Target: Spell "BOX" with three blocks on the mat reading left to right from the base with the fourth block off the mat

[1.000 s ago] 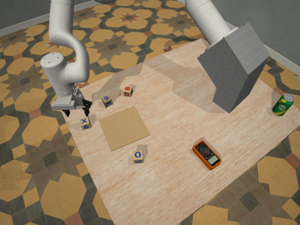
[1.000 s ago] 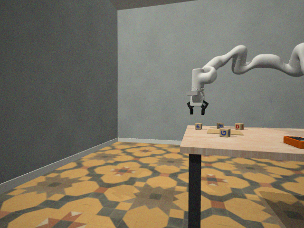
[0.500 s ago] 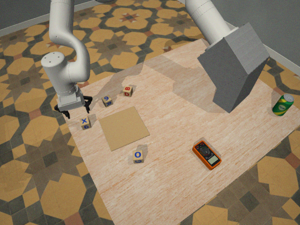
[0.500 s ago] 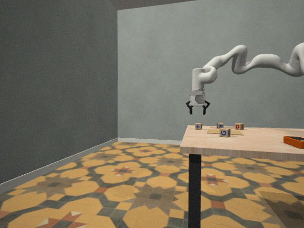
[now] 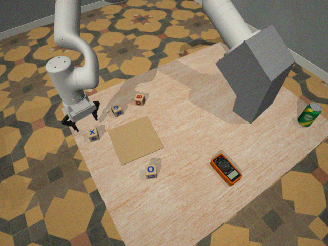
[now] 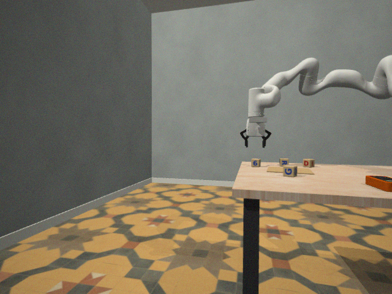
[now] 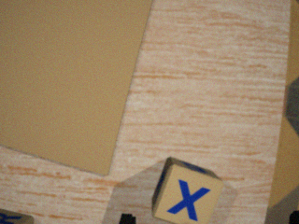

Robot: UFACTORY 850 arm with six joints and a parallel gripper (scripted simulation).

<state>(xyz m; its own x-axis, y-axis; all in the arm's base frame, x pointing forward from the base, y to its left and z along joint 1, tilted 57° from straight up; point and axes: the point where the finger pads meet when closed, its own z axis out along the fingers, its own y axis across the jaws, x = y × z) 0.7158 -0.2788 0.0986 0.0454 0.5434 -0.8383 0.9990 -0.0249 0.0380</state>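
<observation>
The X block lies 100 mm below my hand and 10 mm behind it. The rest, counted from my hand: B block: 300 mm behind, 100 mm below, 20 mm to the right; O block: 320 mm to the left, 100 mm below, 90 mm behind; tan mat: 140 mm to the left, 140 mm behind, 120 mm below.
</observation>
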